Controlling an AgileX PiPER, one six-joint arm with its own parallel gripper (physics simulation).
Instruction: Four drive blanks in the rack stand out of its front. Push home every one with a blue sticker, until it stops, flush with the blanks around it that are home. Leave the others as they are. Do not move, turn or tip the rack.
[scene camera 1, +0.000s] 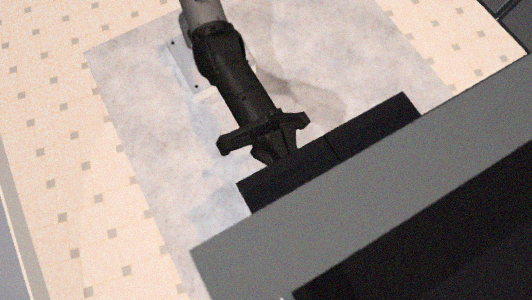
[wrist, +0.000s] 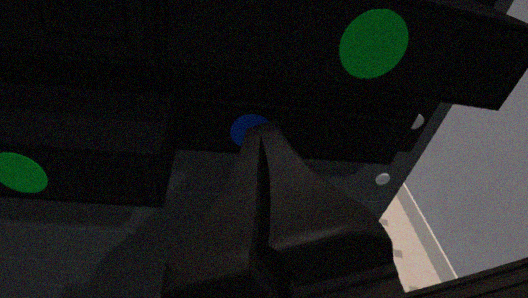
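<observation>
In the wrist view, a blank with a blue sticker (wrist: 241, 131) is behind the fingertips, which cover part of the sticker. How far that blank stands out is too dark to tell. A blank with a green sticker (wrist: 374, 43) projects at the upper right, and another green-sticker blank (wrist: 22, 173) projects at the left. My gripper (wrist: 268, 141) (scene camera 1: 275, 158) is shut and empty, its tips at or just before the blue-sticker blank. In the scene view, two black blanks, a near one (scene camera 1: 295, 172) and a far one (scene camera 1: 375, 125), stand out of the rack (scene camera 1: 350, 172); the near one hides the fingertips.
A pale mottled mat (scene camera 1: 135, 125) lies under the arm on the tiled floor (scene camera 1: 30, 165). The arm's light base plate (scene camera 1: 184, 67) is on the mat. Round pale screw heads (wrist: 382, 178) (wrist: 418, 121) show at the rack's right edge.
</observation>
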